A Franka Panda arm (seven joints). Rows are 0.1 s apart.
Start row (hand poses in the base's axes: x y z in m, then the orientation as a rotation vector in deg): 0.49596, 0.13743, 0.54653, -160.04, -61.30, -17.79
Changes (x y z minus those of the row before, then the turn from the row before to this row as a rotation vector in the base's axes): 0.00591, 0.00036, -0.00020, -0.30, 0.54, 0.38; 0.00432, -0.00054, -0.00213, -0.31, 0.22, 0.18; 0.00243, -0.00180, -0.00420, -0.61, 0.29, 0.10; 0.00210, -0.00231, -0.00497, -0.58, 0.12, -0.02; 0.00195, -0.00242, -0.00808, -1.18, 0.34, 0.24; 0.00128, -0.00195, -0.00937, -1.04, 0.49, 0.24; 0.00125, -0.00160, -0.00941, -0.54, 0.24, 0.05; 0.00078, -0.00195, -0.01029, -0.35, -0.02, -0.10; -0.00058, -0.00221, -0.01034, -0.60, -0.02, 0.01
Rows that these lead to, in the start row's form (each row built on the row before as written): 0.50187, 0.13779, 0.54633, -159.99, -61.84, -16.84; 0.50619, 0.13725, 0.54420, -160.12, -62.18, -16.36; 0.50862, 0.13545, 0.54000, -160.54, -62.53, -15.65; 0.51072, 0.13314, 0.53503, -161.04, -62.73, -15.21; 0.51267, 0.13072, 0.52695, -161.86, -63.51, -14.14; 0.51395, 0.12877, 0.51758, -162.52, -64.20, -12.91; 0.51520, 0.12717, 0.50817, -162.91, -64.46, -12.29; 0.51598, 0.12522, 0.49788, -163.28, -64.47, -12.15; 0.51540, 0.12301, 0.48754, -163.80, -64.74, -11.88
